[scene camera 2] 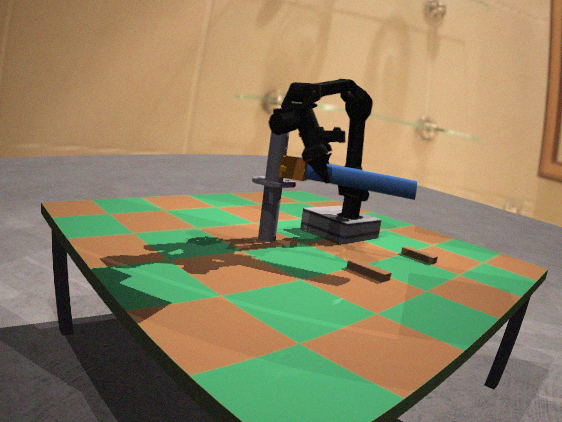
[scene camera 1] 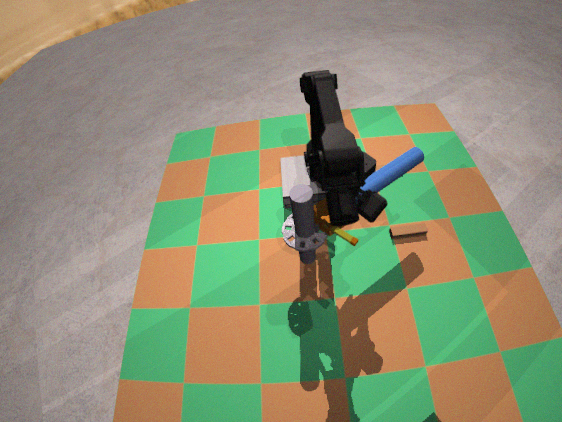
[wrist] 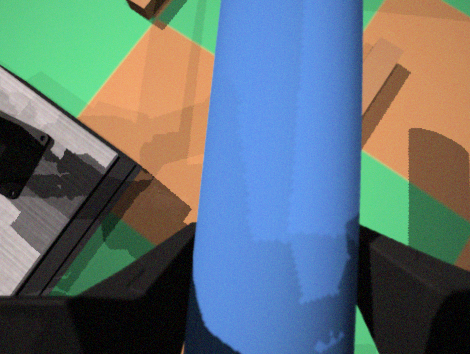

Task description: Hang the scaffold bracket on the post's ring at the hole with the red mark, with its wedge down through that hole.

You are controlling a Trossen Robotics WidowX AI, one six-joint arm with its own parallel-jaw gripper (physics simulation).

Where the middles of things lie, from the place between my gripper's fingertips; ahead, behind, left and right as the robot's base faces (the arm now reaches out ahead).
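Scene:
Grey post point(scene camera 2: 271, 201): 150 mm to the right of my hand, 30 mm ahead of it, 30 mm below it. Scaffold bracket point(scene camera 2: 338, 175): 50 mm to the left of my hand, 10 mm ahead of it, 20 mm above it. Going by their middles, of the things named here the scaffold bracket is the nearest to my hand.

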